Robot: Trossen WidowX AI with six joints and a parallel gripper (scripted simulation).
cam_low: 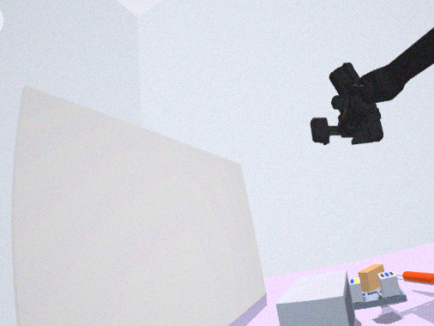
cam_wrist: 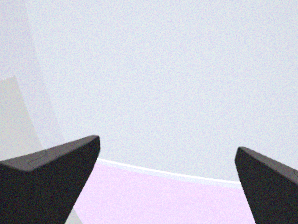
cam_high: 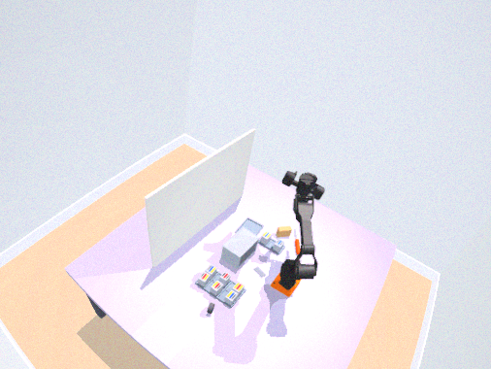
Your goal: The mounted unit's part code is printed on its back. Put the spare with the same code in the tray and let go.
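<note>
My gripper tip is 11 cm past the grey spare block, 45 cm to the right of it and 35 cm above it. From my gripper tip the other things lie so: holder: 1 cm behind, 12 cm to the left, 39 cm below; then grey mounted unit: 5 cm ahead, 30 cm to the left, 34 cm below; then tan block: 2 cm to the left, 37 cm below.
</note>
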